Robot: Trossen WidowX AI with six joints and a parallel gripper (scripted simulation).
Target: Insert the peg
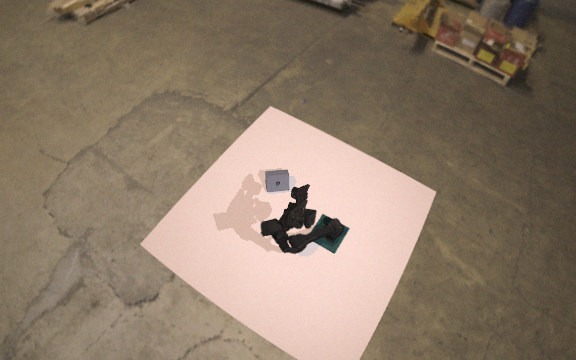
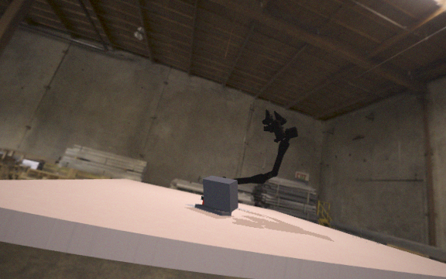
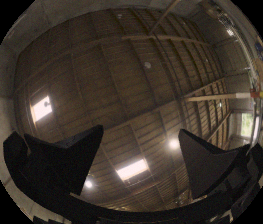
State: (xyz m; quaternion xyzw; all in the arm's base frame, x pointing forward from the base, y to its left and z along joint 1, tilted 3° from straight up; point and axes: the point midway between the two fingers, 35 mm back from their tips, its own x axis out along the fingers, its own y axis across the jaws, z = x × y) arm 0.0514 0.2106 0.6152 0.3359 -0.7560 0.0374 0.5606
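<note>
My gripper tip is now 23 cm short of the red peg, 29 cm to the left of it and 59 cm above it. The rest, counted from my gripper tip: grey sloped panel: 37 cm ahead, 23 cm to the right, 58 cm below.
</note>
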